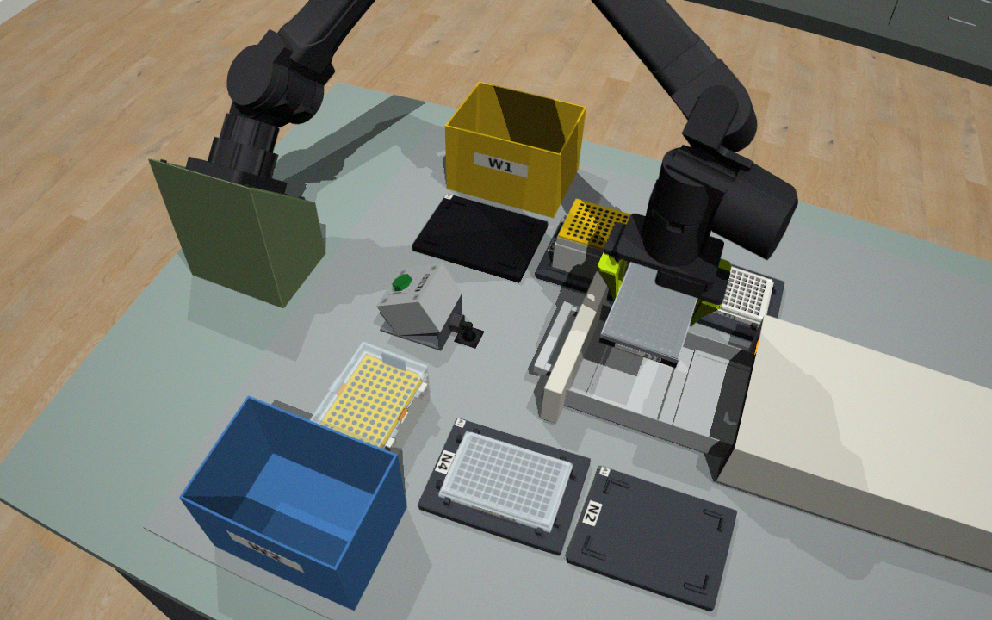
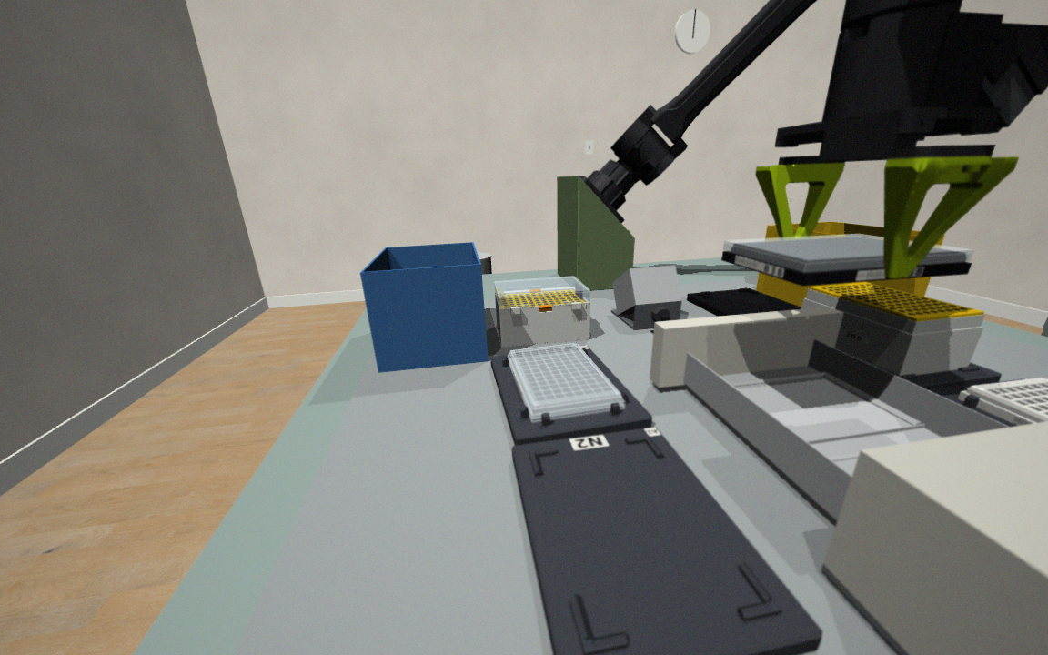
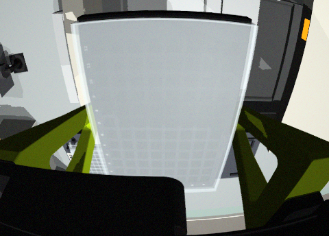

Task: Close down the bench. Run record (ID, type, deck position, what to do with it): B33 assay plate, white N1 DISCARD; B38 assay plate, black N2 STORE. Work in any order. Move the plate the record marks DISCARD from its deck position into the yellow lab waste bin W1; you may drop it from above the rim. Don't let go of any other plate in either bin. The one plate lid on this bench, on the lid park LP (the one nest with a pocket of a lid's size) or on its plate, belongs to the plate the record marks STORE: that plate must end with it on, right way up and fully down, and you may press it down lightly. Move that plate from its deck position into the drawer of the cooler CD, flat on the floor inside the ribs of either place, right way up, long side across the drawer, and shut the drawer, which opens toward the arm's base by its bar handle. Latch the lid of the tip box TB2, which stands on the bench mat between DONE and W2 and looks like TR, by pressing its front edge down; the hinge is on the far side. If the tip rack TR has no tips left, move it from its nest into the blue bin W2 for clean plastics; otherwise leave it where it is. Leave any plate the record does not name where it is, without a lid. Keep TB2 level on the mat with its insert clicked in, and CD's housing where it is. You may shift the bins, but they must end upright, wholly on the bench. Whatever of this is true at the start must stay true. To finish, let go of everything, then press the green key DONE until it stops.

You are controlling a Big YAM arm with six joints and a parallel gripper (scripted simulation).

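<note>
Now: the cooler drawer 120 mm below my hand and 30 mm ahead of it. From my hand the other things lie so: cooler CD 190 mm ahead, 110 mm below; then plate lid right at my hand; then black plate right at my hand.
</note>
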